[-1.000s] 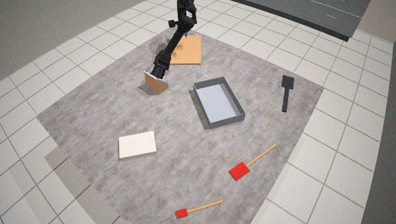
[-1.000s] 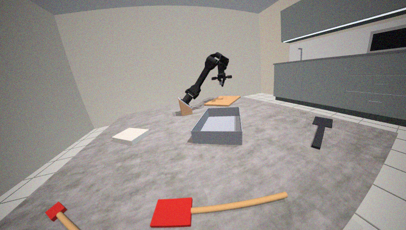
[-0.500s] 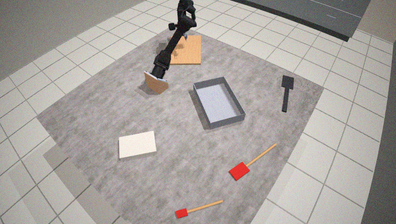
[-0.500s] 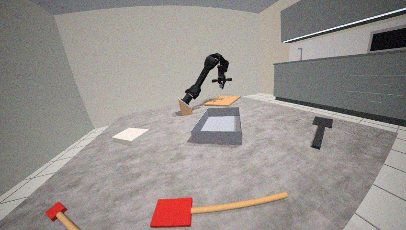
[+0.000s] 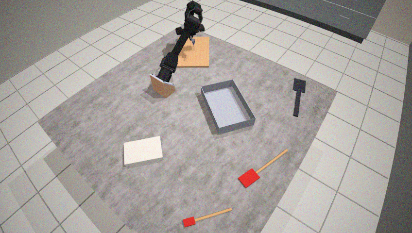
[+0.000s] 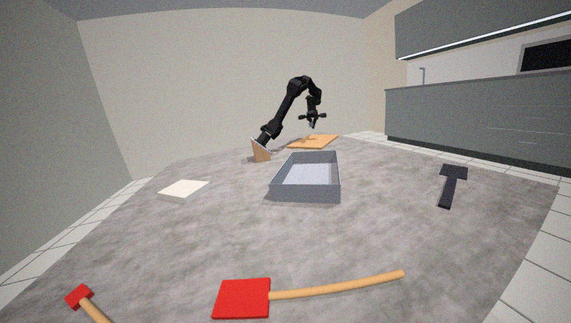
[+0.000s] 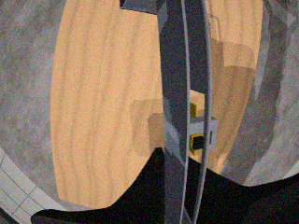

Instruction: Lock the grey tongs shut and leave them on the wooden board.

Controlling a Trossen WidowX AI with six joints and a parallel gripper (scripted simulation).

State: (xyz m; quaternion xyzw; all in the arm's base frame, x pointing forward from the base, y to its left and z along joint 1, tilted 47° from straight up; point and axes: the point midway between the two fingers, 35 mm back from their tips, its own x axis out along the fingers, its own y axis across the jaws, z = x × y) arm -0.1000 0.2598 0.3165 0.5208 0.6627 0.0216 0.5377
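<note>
The yellow lock slider lies 4 cm above my gripper tip, 2 cm to the right of it and 2 cm ahead of it. Round my gripper tip: grey roasting tin (48 cm ahead, 34 cm to the right, 6 cm below); then black spatula (79 cm ahead, 9 cm below); then wooden board (8 cm below, 1 cm ahead).
</note>
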